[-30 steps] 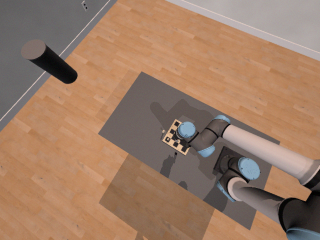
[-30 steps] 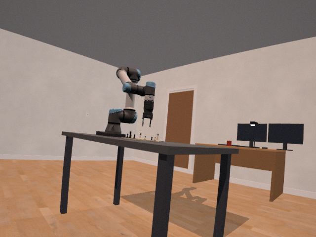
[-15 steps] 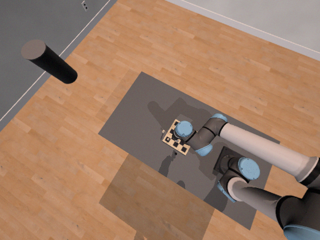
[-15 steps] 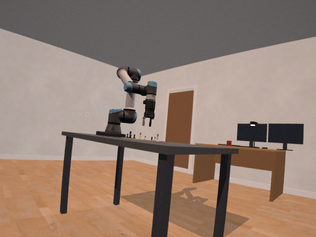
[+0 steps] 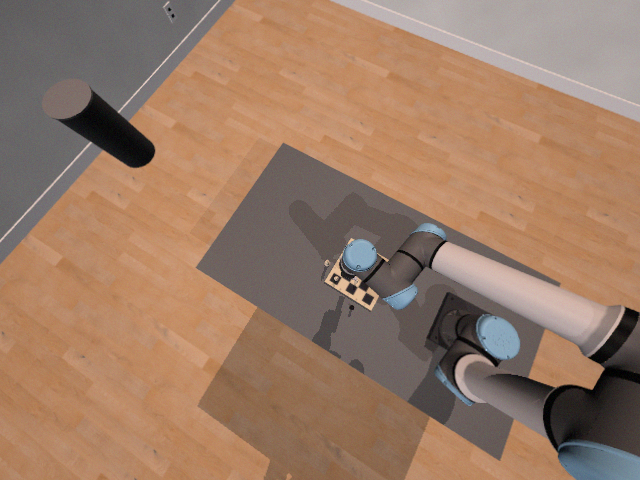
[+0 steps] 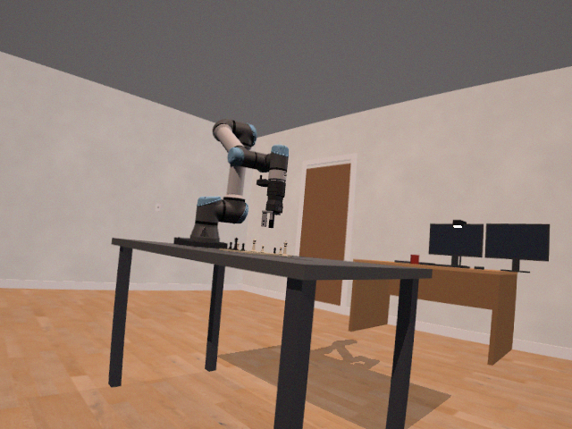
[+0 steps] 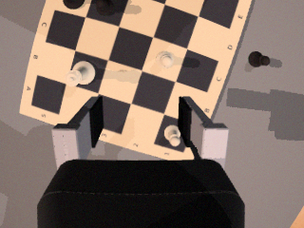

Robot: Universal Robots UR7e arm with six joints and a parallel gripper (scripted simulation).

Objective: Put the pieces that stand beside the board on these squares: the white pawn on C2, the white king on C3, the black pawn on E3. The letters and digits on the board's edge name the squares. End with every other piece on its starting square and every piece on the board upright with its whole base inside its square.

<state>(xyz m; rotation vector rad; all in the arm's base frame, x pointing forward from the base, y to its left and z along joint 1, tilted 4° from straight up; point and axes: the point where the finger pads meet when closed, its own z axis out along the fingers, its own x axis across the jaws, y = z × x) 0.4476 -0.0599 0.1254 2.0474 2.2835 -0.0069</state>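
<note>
Now: hand 11 cm short of the white piece, 1 cm to the left of it and 10 cm above it. Also, from my hand: chessboard: 4 cm behind, 2 cm to the right, 13 cm below; then large black piece: 9 cm behind, 8 cm to the right, 10 cm below.
</note>
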